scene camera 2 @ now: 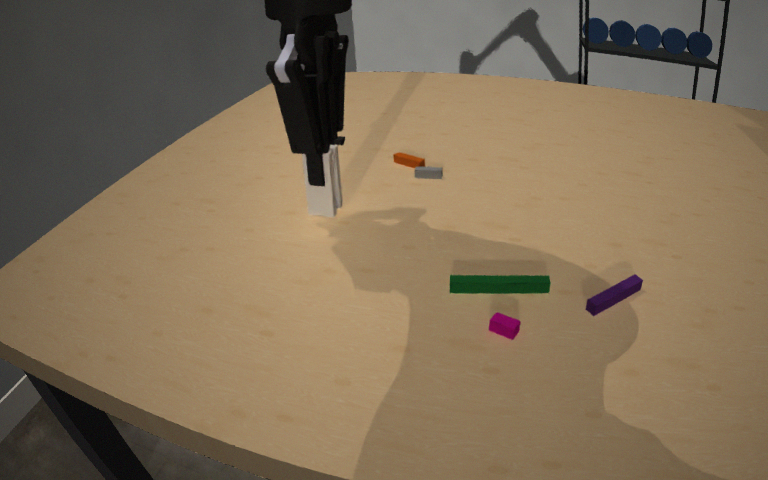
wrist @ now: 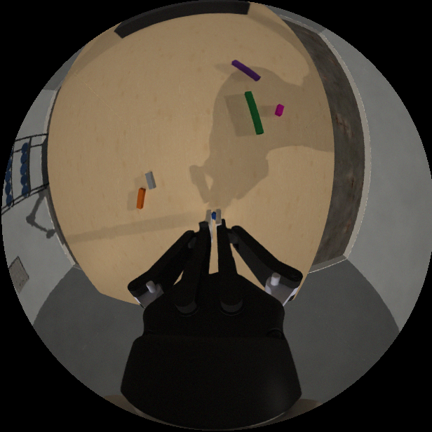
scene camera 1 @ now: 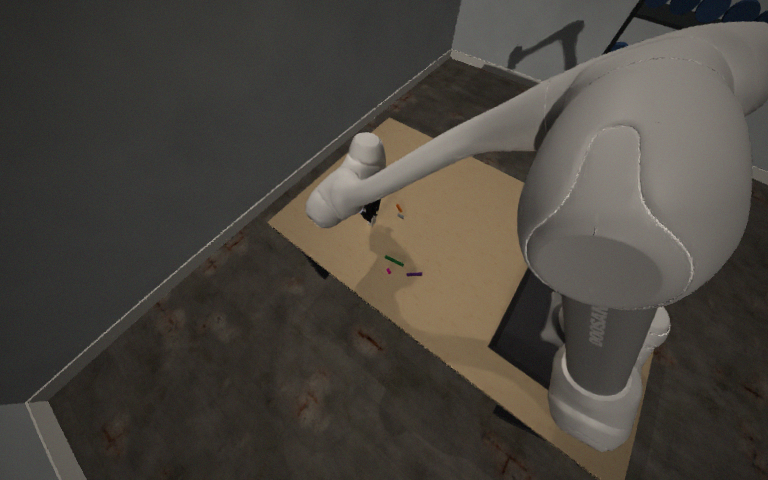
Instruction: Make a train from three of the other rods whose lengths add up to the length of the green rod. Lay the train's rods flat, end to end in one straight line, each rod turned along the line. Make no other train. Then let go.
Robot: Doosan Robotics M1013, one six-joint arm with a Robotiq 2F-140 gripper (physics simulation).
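Frame: origin at the arm's base, x ahead, y left, z up, level; centimetres.
Seen in the pictures: gripper, fingertip midpoint: [scene camera 2: 325, 209] [scene camera 1: 371, 223].
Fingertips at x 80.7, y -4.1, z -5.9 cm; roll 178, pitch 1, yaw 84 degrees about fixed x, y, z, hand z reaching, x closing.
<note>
A point is followed by its place in that frame.
My gripper [scene camera 1: 372, 221] @[x 80.7, y -4.1, z -5.9 cm] [scene camera 2: 333, 211] @[x 80.7, y -4.1, z -5.9 cm] [wrist: 214, 215] points down over the table, left of the grey and orange rods in scene camera 2. It is shut on a small blue rod [wrist: 213, 215], seen between the fingertips in the wrist view; the fingers hide it in scene camera 2. The orange rod [scene camera 1: 399, 208] @[x 74.0, y -17.0, z -5.9 cm] [scene camera 2: 408, 160] @[x 74.3, y -16.7, z -6.1 cm] [wrist: 141, 198] and grey rod [scene camera 1: 400, 216] @[x 71.7, y -13.6, z -6.1 cm] [scene camera 2: 428, 172] @[x 71.6, y -13.5, z -6.1 cm] [wrist: 150, 180] lie flat, ends close, at an angle to each other. The long green rod [scene camera 1: 394, 260] @[x 63.8, y 6.2, z -5.8 cm] [scene camera 2: 499, 284] @[x 64.1, y 6.7, z -6.0 cm] [wrist: 254, 113] lies flat. The magenta rod [scene camera 1: 388, 271] @[x 63.6, y 11.4, z -5.9 cm] [scene camera 2: 504, 326] @[x 63.7, y 11.6, z -5.9 cm] [wrist: 279, 110] and purple rod [scene camera 1: 414, 274] @[x 54.2, y 7.4, z -6.0 cm] [scene camera 2: 614, 294] @[x 54.6, y 7.9, z -5.9 cm] [wrist: 246, 70] lie near it.
The wooden table [scene camera 1: 453, 226] @[x 49.4, y -21.1, z -6.9 cm] [scene camera 2: 226, 339] @[x 83.8, y 14.2, z -6.9 cm] [wrist: 100, 125] carries a dark plate [scene camera 1: 518, 322] @[x 16.1, y 7.3, z 0.0 cm] [wrist: 185, 16] by the arm's base. The arm's shadow falls across the green and magenta rods. A rack [scene camera 2: 651, 54] with blue discs stands behind the table.
</note>
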